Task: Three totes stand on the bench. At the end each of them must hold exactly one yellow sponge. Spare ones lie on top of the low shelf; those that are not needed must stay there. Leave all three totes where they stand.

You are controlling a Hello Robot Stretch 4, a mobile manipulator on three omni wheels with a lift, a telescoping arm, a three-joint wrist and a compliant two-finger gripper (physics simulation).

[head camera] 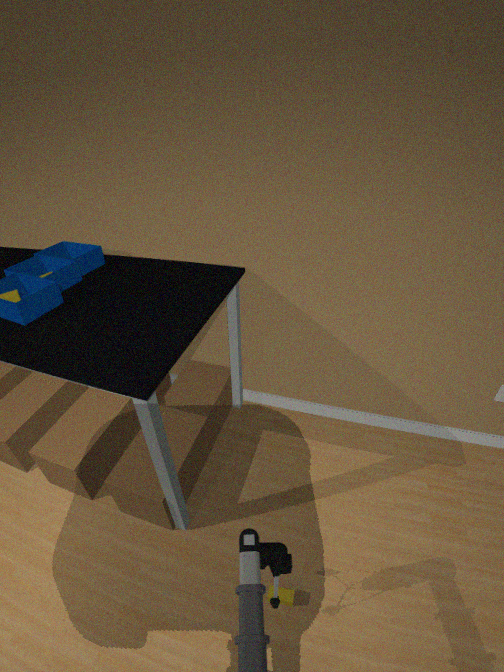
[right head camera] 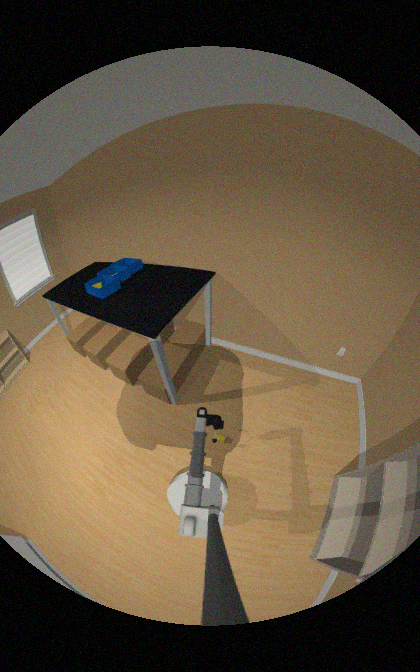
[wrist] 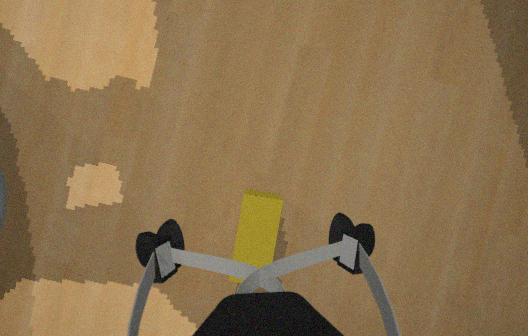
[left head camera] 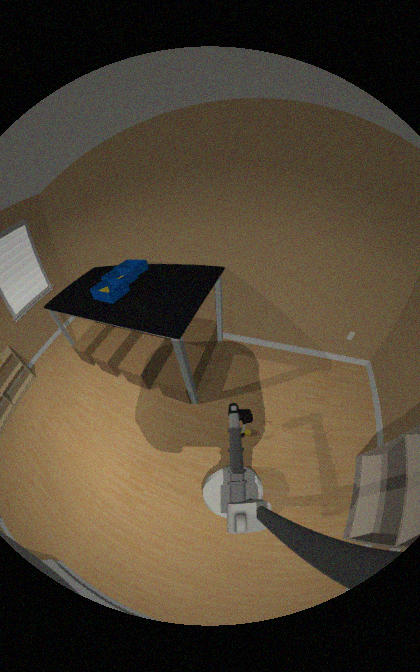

Labels:
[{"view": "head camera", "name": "blue item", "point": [66, 272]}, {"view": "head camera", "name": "blue item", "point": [89, 257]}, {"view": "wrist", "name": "my gripper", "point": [256, 235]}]

